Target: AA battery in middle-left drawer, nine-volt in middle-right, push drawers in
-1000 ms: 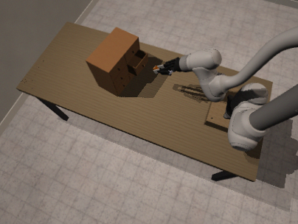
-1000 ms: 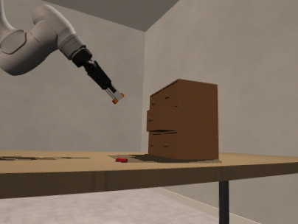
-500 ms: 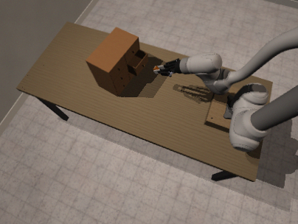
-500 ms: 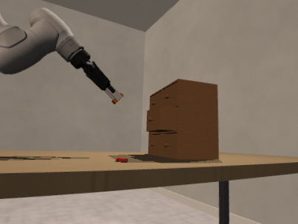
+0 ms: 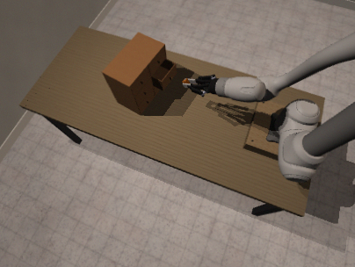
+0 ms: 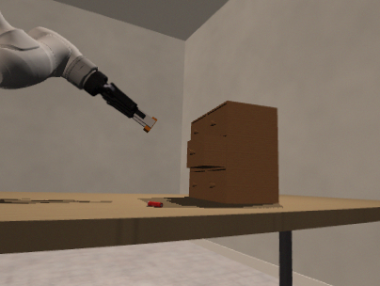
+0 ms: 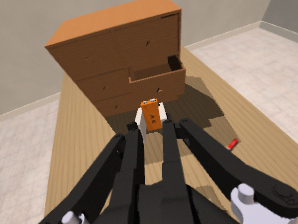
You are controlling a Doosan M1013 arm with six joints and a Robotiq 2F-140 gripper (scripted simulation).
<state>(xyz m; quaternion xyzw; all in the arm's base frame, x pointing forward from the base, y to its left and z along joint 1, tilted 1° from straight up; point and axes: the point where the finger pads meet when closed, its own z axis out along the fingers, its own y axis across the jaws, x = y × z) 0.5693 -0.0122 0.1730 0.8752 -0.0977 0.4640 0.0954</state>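
Now: the orange nine-volt battery 20 mm ahead of my hand, 10 mm to the right of it and 10 mm below it. From my hand the other things lie so: AA battery 300 mm ahead, 30 mm to the left, 130 mm below.
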